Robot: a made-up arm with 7 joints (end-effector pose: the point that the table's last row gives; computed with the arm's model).
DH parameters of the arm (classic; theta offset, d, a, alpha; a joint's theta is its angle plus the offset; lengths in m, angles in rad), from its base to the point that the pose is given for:
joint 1: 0 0.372 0 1.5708
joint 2: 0 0.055 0 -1.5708
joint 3: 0 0.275 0.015 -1.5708
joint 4: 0 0.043 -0.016 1.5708
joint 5: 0 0.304 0 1.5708
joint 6: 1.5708 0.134 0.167 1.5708
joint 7: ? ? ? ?
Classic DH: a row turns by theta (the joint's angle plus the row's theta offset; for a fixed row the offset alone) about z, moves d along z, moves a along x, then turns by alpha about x.
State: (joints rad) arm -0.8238 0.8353 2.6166 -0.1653 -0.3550 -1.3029 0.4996
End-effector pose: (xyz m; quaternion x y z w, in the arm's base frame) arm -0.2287 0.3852 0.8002 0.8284 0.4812 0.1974 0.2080
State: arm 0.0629 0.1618 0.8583 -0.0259 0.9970 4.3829 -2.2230
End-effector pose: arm -0.0425 0.1476 0.8810 -0.4576 0.8666 -0.1900 0.0592
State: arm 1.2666 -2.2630 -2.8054 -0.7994 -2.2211 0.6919 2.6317
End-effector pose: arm 0.1644 0.1157 -0.2775 0.3059 -0.8051 -0.1833 0.4740
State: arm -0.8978 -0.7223 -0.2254 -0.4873 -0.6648 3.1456 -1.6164
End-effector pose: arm 0.0129 -0.1261 0.7333 -0.6662 0.1339 0.0076 0.7337
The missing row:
joint 7: 0 0.023 0 0
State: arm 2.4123 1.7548 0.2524 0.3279 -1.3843 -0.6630 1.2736
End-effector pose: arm 0.6276 -0.3671 0.2966 -0.5440 0.2825 0.3151 0.7245
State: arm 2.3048 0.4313 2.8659 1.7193 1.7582 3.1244 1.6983
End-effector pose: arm 0.1673 -0.0963 0.4367 -0.6641 -0.2928 0.6878 0.0126
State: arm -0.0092 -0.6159 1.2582 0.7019 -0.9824 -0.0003 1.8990
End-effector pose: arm 0.5081 0.1451 0.8816 -0.7902 0.5368 -0.1948 0.2224
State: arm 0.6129 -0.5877 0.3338 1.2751 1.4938 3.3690 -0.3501
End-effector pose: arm 0.1679 0.1782 0.4538 -0.4450 0.5705 -0.6899 0.0221
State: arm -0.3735 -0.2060 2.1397 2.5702 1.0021 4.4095 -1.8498
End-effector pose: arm -0.1173 -0.0797 0.3712 0.3231 -0.0528 0.8217 0.4665
